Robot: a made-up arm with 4 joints.
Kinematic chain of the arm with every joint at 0, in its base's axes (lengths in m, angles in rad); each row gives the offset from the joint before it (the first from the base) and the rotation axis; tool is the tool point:
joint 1: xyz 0 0 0.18 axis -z
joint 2: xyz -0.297 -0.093 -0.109 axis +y
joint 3: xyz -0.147 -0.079 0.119 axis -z
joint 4: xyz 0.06 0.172 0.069 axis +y
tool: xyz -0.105 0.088 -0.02
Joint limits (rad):
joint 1: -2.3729..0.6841
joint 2: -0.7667..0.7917
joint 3: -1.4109..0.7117
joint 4: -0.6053..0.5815
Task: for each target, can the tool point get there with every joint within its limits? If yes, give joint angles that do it. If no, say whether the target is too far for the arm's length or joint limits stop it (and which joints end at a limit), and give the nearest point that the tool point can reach.
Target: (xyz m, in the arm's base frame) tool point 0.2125 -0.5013 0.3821
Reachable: yes | joints -1.8872 0.5811 -0.9661 -0.4392
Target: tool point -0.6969 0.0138 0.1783
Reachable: yes | joints 0.0392 -0.2642 -0.7553 0.3763
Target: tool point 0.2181 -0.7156 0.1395
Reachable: yes | joints -1.7444 -0.3358 -1.0909 0.4093
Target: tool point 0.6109 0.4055 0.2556
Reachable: no: joint limits stop it (at a limit: joint 1, joint 2, joint 3) | nearest point 0.4439 -0.1836 0.5009 | short by 0.660 m
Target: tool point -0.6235 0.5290 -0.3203
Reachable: no: too far | nearest point -0.5591 0.3524 -0.1196 | short by 0.275 m
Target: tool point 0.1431 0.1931 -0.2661
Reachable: no: joint limits stop it (at a limit: joint 1, joint 2, joint 3, joint 4) | nearest point -0.1404 0.1592 0.1414 | short by 0.498 m
